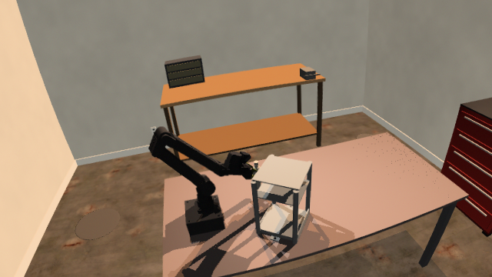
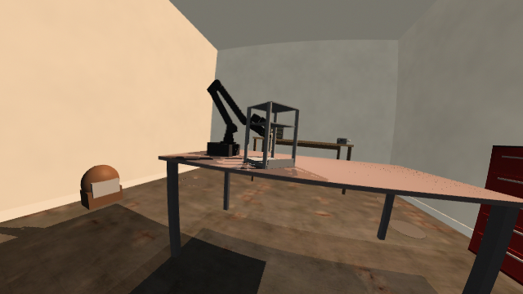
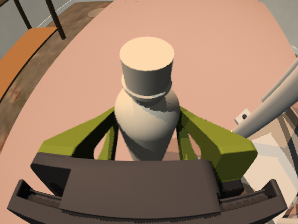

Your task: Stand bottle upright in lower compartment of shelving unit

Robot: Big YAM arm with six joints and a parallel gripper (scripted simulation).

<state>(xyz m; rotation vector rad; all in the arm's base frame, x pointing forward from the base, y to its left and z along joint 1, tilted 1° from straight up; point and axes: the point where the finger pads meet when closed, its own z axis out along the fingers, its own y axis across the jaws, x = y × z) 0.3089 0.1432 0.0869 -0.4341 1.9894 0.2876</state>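
My hand is right at the pale bottle. Round my hand: shelving unit 100 mm ahead, 270 mm to the right.
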